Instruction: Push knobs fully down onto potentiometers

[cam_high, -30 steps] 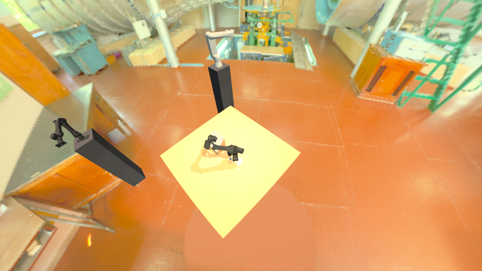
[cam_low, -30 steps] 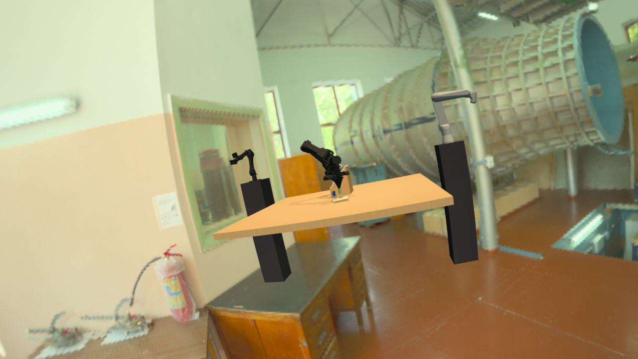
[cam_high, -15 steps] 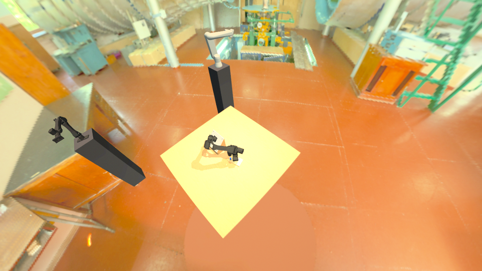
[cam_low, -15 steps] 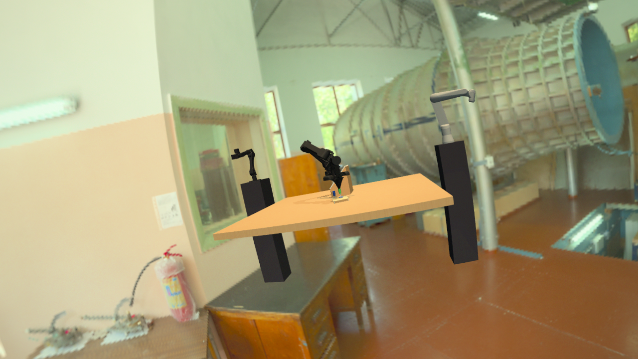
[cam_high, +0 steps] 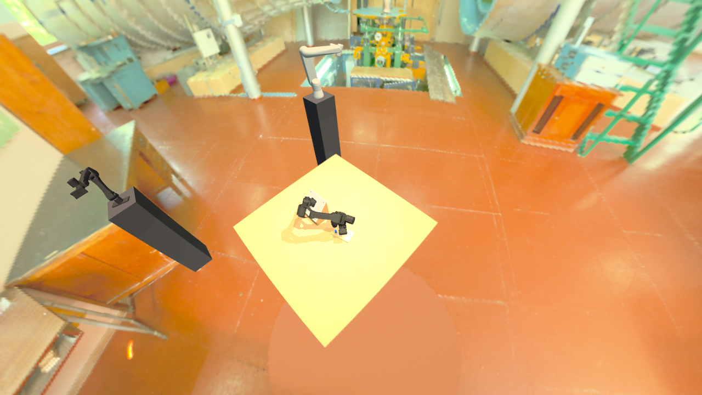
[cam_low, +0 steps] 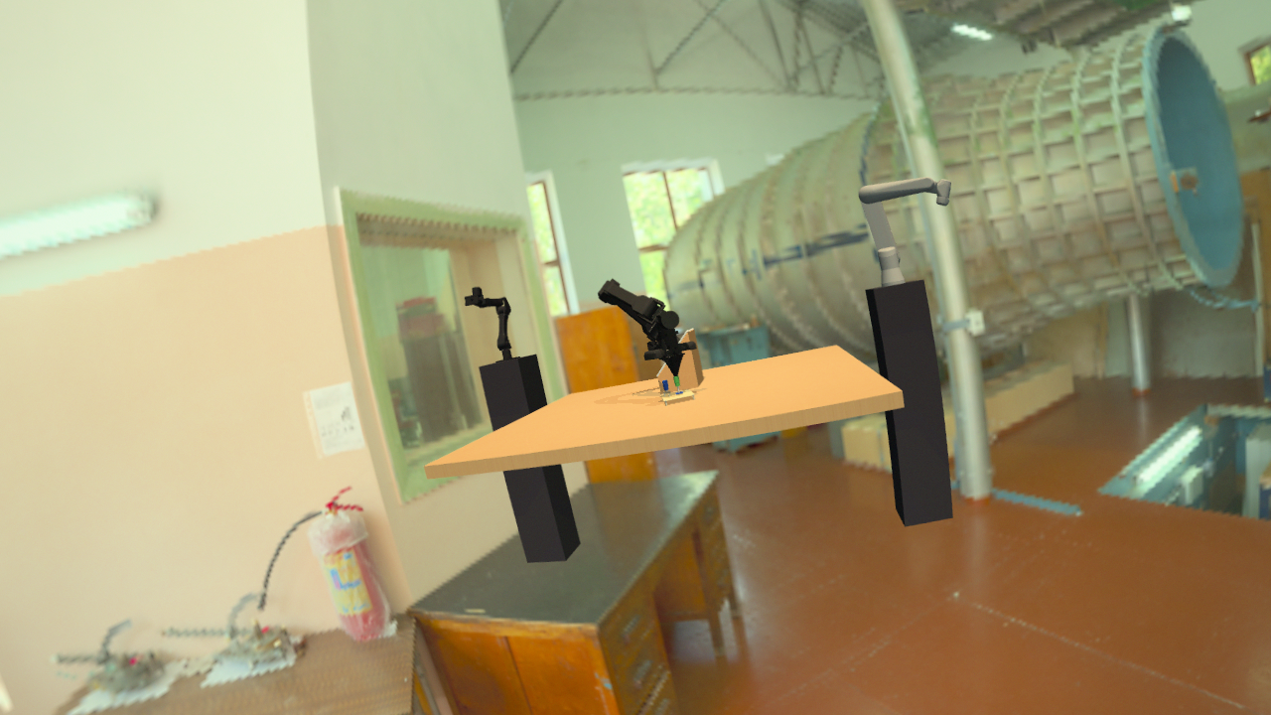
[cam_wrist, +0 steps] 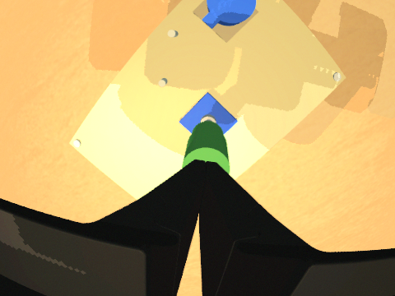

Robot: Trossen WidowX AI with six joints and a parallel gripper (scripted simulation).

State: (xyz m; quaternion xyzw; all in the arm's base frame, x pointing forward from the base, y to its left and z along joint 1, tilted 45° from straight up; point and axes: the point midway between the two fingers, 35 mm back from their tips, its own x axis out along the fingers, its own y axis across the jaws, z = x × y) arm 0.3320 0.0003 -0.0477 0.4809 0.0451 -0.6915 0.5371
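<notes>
My gripper tip is 2 cm above the green knob. The rest, counted from my gripper tip: blue knob (5 cm to the right, 4 cm behind, 3 cm below).
</notes>
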